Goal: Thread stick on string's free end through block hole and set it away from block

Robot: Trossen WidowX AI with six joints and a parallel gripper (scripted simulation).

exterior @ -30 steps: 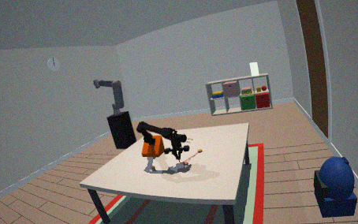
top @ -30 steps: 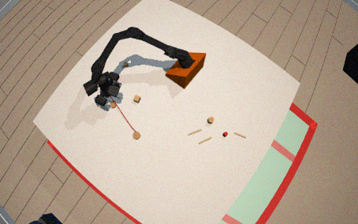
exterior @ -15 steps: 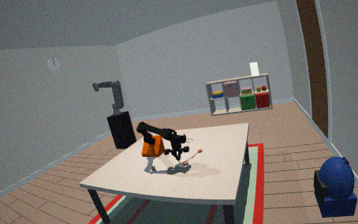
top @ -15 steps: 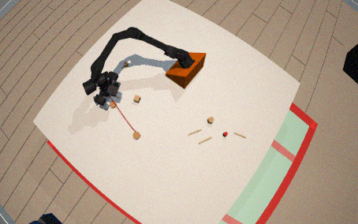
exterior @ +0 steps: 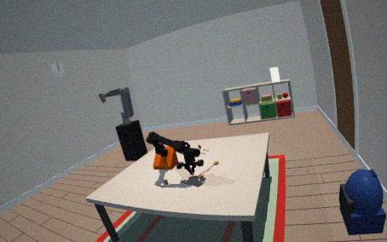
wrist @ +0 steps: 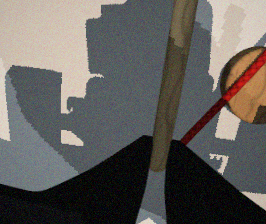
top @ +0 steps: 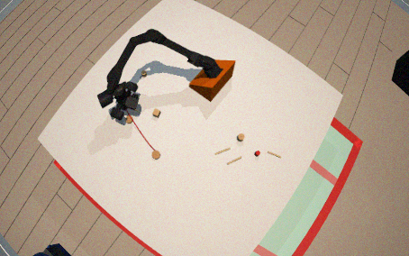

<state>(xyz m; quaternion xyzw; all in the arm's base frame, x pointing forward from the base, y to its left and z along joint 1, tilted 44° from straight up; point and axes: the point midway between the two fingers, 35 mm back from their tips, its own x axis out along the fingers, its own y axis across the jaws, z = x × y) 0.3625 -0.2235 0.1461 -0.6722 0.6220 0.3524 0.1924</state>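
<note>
My gripper tip is 70 mm past the wooden block, 130 mm to the right of it and 30 mm above it. From my gripper tip the other things lie so: round wooden button (90 mm ahead, 260 mm to the left, 30 mm below); thin wooden stick (10 mm to the left).
</note>
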